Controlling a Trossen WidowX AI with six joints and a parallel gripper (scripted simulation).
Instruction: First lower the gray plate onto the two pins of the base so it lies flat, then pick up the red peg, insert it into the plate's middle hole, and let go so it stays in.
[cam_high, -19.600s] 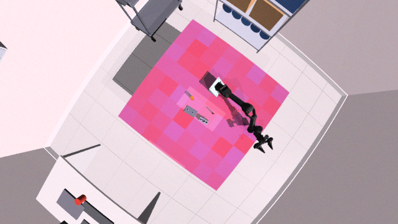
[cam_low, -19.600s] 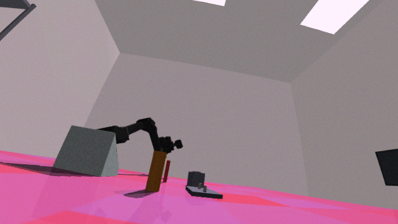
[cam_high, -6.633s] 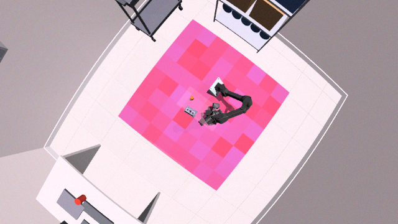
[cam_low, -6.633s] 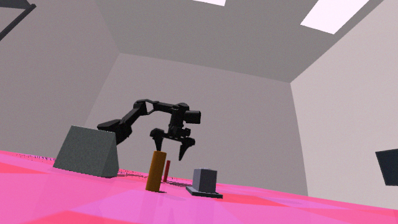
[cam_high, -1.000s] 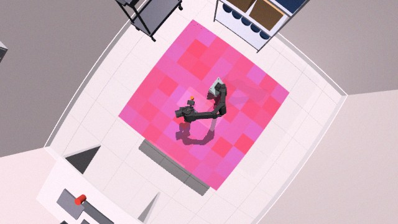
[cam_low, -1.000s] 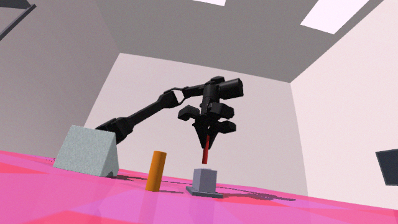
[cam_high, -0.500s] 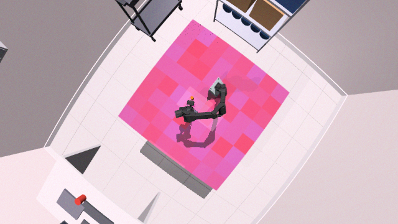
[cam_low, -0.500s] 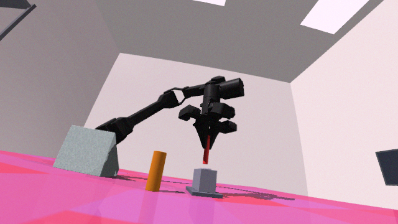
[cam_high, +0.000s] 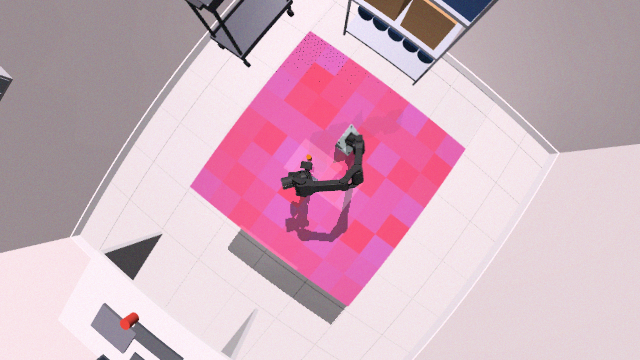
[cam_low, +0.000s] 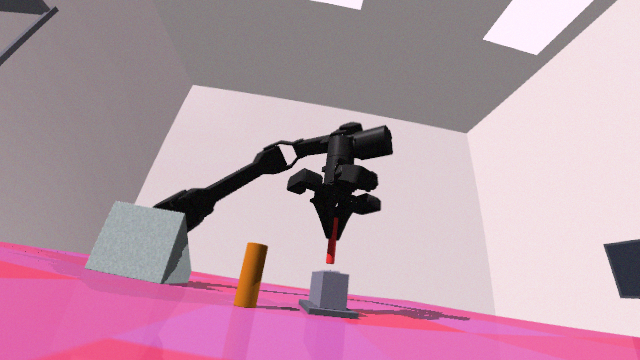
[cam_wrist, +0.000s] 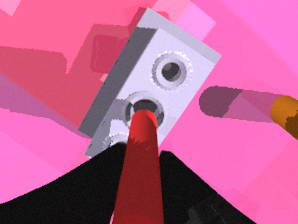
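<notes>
My gripper tip is now 70 mm above the gray plate. Round my gripper tip: red peg: right at my gripper tip; base: 110 mm below; orange cylinder: 110 mm behind, 70 mm below, 60 mm to the right.
</notes>
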